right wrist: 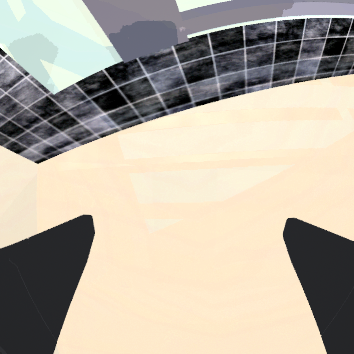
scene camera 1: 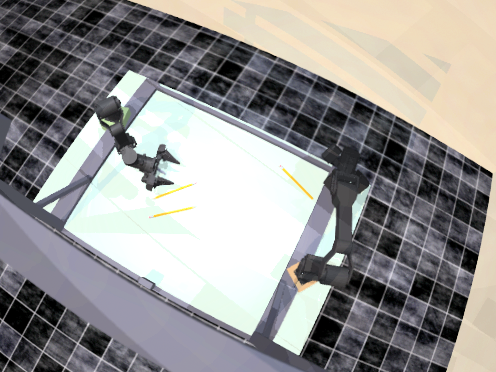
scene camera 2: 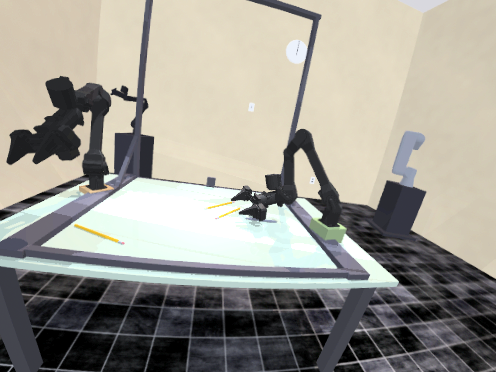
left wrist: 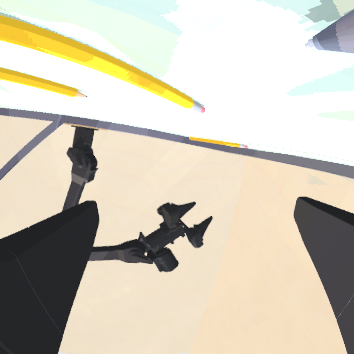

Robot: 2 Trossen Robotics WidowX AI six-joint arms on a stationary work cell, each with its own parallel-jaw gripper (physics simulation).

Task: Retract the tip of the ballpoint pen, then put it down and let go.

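Places are measured from the left arm's base along level axes (x back, y right, z up), in metres.
Where they show: left gripper, between the fingertips: [scene camera 1: 177,173] [scene camera 2: 234,206] [left wrist: 200,210]; right gripper, between the fingertips: [right wrist: 192,228] [scene camera 2: 20,163] [left wrist: 203,208]; left arm's base, origin of its link: [scene camera 1: 114,115] [scene camera 2: 328,223]; right arm's base, origin of its link: [scene camera 1: 304,274] [scene camera 2: 96,187].
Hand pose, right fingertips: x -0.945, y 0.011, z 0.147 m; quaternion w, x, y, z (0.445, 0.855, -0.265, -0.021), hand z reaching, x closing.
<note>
Things, the pixels of their top centre, and the offset from my right fingertips. "spot": a spot on its surface instead.
- grey-violet cone-tipped body, a spot on its surface: [left wrist: 336,41] spot: dx +0.660, dy +0.157, dz -0.203 m
- yellow pencil, centre of its top: [left wrist: 92,71] [scene camera 1: 173,190] [scene camera 2: 229,211] dx +0.600, dy +0.214, dz -0.202 m
- second pencil, centre of its top: [scene camera 1: 172,211] [scene camera 2: 220,204] dx +0.578, dy +0.295, dz -0.202 m
- third pencil, centre of its top: [left wrist: 214,142] [scene camera 2: 98,232] [scene camera 1: 296,181] dx +0.145, dy +0.044, dz -0.204 m
- dark frame, a spot on its surface: [scene camera 2: 195,263] [scene camera 1: 243,126] spot: dx +0.410, dy -0.130, dz -0.191 m
A grey-violet cone-tipped body [left wrist: 336,41], which looks like the pen, shows in part at the upper right of the left wrist view, on the table. Its far end is cut off, and I cannot tell the state of its tip. In the scene views I cannot make out the pen clearly; the left gripper covers that area. My left gripper [scene camera 1: 175,173] [scene camera 2: 236,206] [left wrist: 200,210] is open and empty, low over the table. My right gripper [scene camera 2: 23,161] [left wrist: 203,208] [right wrist: 192,228] is open and empty, raised high beyond the table's edge, away from the pen.
A yellow pencil [scene camera 1: 175,191] [scene camera 2: 228,213] [left wrist: 100,60] lies beside the left fingers. A second pencil [scene camera 1: 172,212] [scene camera 2: 220,205] [left wrist: 40,82] lies farther off. A third pencil [scene camera 1: 297,183] [scene camera 2: 99,234] [left wrist: 215,142] lies on the right arm's side. A dark frame [scene camera 1: 240,126] [scene camera 2: 195,263] edges the table.
</note>
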